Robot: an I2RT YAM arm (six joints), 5 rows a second.
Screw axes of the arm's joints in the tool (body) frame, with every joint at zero. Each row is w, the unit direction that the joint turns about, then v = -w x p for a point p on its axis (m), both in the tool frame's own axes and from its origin. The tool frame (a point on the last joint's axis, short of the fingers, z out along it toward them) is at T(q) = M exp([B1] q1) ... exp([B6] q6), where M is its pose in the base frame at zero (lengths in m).
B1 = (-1, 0, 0, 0.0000, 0.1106, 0.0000)
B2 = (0, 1, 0, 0.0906, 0.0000, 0.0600)
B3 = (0, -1, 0, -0.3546, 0.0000, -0.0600)
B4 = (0, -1, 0, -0.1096, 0.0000, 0.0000)
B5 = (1, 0, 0, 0.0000, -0.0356, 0.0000)
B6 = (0, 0, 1, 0.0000, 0.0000, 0.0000)
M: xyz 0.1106 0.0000 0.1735 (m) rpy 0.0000 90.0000 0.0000 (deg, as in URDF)
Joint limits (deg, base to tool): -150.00..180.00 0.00..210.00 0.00..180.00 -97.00..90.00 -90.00..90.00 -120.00..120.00
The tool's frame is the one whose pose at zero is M.
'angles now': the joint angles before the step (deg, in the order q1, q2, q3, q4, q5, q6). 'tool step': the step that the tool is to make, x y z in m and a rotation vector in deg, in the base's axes. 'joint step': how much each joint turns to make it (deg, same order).
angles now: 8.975 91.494 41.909 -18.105 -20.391 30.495
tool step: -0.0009 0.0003 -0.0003 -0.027 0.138 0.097
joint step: 0.093 -0.092 -0.150 -0.084 0.003 -0.006
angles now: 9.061 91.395 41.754 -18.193 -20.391 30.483
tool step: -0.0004 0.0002 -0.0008 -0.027 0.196 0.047
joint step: 0.055 0.100 -0.083 -0.012 -0.001 0.010
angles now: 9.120 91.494 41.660 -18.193 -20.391 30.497
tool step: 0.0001 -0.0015 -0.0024 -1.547 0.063 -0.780
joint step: -0.111 0.338 -0.179 0.231 1.658 0.060
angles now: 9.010 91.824 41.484 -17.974 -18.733 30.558
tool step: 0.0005 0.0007 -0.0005 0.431 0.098 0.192
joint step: 0.073 0.233 0.080 0.142 -0.454 0.055
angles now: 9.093 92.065 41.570 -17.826 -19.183 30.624
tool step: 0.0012 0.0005 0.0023 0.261 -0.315 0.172
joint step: 0.034 -0.166 0.397 -0.228 -0.244 -0.054
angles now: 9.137 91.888 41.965 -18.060 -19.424 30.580
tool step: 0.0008 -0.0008 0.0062 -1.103 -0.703 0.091
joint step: -0.062 -0.928 0.760 -1.373 1.054 -0.629
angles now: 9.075 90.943 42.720 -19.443 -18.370 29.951
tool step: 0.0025 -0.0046 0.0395 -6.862 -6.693 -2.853
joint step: 0.013 -6.354 3.452 -4.451 8.306 -0.736
